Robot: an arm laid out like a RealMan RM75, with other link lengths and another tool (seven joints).
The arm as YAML. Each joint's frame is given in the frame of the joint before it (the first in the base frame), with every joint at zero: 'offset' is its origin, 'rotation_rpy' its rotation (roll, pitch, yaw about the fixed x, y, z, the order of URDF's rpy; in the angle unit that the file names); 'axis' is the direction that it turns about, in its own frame. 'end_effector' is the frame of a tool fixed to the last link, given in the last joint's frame.
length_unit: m
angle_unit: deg
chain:
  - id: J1
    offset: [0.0, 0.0, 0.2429]
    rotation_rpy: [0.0, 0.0, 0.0]
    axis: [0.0, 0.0, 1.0]
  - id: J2
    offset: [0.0, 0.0, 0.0]
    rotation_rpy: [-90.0, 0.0, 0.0]
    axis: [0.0, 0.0, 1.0]
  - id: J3
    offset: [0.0, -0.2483, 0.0]
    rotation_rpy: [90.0, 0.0, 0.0]
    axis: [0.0, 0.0, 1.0]
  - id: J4
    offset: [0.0, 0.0, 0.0]
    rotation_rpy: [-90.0, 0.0, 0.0]
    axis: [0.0, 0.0, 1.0]
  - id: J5
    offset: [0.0, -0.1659, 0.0]
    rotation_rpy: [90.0, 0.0, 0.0]
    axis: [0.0, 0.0, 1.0]
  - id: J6
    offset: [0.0, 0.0, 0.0]
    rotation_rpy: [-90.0, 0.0, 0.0]
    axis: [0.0, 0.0, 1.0]
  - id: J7
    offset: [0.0, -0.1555, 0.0]
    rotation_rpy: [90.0, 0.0, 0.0]
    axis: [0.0, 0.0, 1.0]
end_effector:
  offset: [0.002, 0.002, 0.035]
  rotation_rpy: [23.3, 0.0, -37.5]
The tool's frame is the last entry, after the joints.
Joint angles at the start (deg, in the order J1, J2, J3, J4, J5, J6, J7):
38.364, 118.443, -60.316, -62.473, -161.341, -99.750, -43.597
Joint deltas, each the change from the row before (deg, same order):
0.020, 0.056, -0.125, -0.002, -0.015, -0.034, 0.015
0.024, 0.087, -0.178, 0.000, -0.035, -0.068, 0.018
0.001, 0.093, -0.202, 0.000, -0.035, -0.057, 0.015
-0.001, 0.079, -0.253, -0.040, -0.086, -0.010, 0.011
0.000, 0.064, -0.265, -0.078, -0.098, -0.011, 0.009
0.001, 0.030, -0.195, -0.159, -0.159, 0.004, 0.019
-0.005, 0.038, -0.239, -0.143, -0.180, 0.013, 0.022
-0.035, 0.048, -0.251, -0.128, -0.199, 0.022, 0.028
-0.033, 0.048, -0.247, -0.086, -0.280, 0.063, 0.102
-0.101, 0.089, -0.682, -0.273, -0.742, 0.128, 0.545
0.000, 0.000, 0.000, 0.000, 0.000, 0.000, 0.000
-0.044, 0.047, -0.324, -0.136, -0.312, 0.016, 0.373
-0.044, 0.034, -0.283, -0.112, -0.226, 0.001, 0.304
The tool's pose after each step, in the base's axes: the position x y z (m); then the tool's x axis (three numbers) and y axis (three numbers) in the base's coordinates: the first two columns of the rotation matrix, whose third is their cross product. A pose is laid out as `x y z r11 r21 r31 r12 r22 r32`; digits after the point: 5 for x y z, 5 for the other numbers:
0.27176 0.29578 -0.01037 -0.82162 0.24307 -0.51561 0.41273 0.87757 -0.24397
0.27141 0.29528 -0.01109 -0.82132 0.24029 -0.51739 0.41217 0.87699 -0.24700
0.27115 0.29467 -0.01187 -0.82091 0.23744 -0.51935 0.41171 0.87631 -0.25014
0.27103 0.29430 -0.01243 -0.81992 0.23385 -0.52254 0.41055 0.87632 -0.25201
0.27092 0.29408 -0.01280 -0.81874 0.22996 -0.52611 0.40900 0.87668 -0.25329
0.27095 0.29427 -0.01260 -0.81707 0.22705 -0.52995 0.40739 0.87779 -0.25202
0.27106 0.29437 -0.01250 -0.81504 0.22378 -0.53444 0.40589 0.87877 -0.25104
0.27136 0.29427 -0.01246 -0.81268 0.22094 -0.53920 0.40504 0.87942 -0.25013
0.27197 0.29419 -0.01235 -0.80923 0.21977 -0.54484 0.40578 0.87972 -0.24786
0.27365 0.29401 -0.01171 -0.79857 0.22110 -0.55982 0.41106 0.87974 -0.23893
0.27365 0.29401 -0.01171 -0.79857 0.22110 -0.55982 0.41106 0.87974 -0.23893
0.27427 0.29382 -0.01148 -0.79345 0.22344 -0.56614 0.41486 0.87916 -0.23446
0.27475 0.29360 -0.01133 -0.78939 0.22515 -0.57112 0.41785 0.87861 -0.23118

